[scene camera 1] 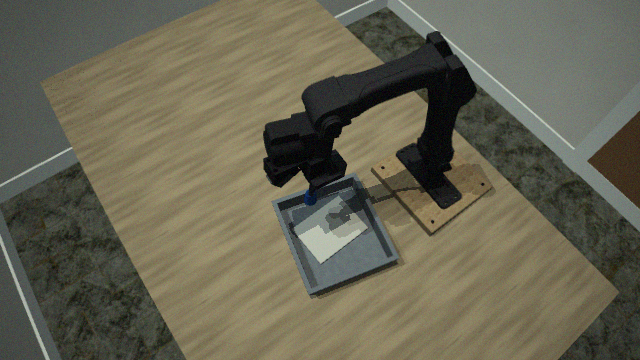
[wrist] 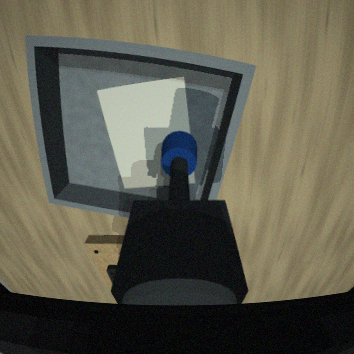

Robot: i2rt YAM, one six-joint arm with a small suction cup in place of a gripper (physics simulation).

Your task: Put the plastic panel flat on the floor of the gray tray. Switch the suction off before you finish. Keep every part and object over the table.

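Places are measured from the arm's base along level axes (x ahead, y left, z up), in metres.
Where they show: hand, tool point: [scene camera 1: 310, 200] [wrist: 178, 146]; arm's base, link origin: [scene camera 1: 427, 175].
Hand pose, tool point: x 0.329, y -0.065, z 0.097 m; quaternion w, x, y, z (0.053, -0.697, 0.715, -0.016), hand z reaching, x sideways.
Observation:
Things, the pixels of their top centre, and the offset from my tool point. Level surfaces: height alone.
- white plastic panel, top centre: [wrist: 149, 139] [scene camera 1: 330, 228] 0.030 m back, 0.047 m left, 0.107 m down
- gray tray, top centre: [wrist: 127, 147] [scene camera 1: 333, 228] 0.025 m back, 0.067 m left, 0.066 m down
- wooden table, surface height: 0.116 m down
The white plastic panel [scene camera 1: 322, 242] [wrist: 122, 120] lies inside the gray tray [scene camera 1: 355, 276] [wrist: 42, 125], turned at an angle to its walls. It looks flat on the tray floor, and the arm's shadow falls across part of it. My suction cup [scene camera 1: 310, 198] [wrist: 179, 150], blue, is above the tray, apart from the panel, with nothing on it. In the scene view the cup shows near the tray's back left corner, beyond the panel's edge. In the wrist view the cup and its stem hide a part of the panel.
The arm's base stands on a wooden board [scene camera 1: 425, 217] [wrist: 105, 256] to the right of the tray in the scene view. The wooden table [scene camera 1: 200, 200] [wrist: 295, 150] extends around the tray. The table's edge [scene camera 1: 120, 240] runs along the left in the scene view.

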